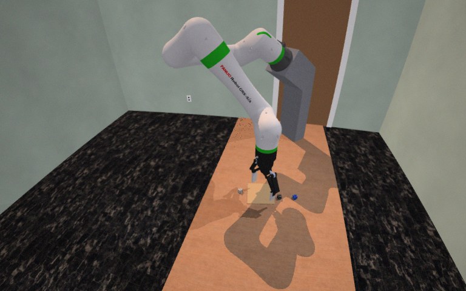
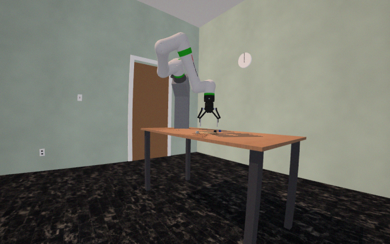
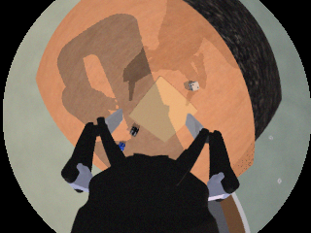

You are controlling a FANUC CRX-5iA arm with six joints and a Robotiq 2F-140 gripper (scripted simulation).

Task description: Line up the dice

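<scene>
Now: the black die 20 mm ahead of my hand, 90 mm to the left of it and 60 mm below it. From my hand the other things lie so: tan mat: 20 mm behind, 60 mm below; then blue die: 30 mm ahead, 170 mm to the left, 60 mm below; then white die: 50 mm behind, 110 mm to the right, 60 mm below.
</scene>
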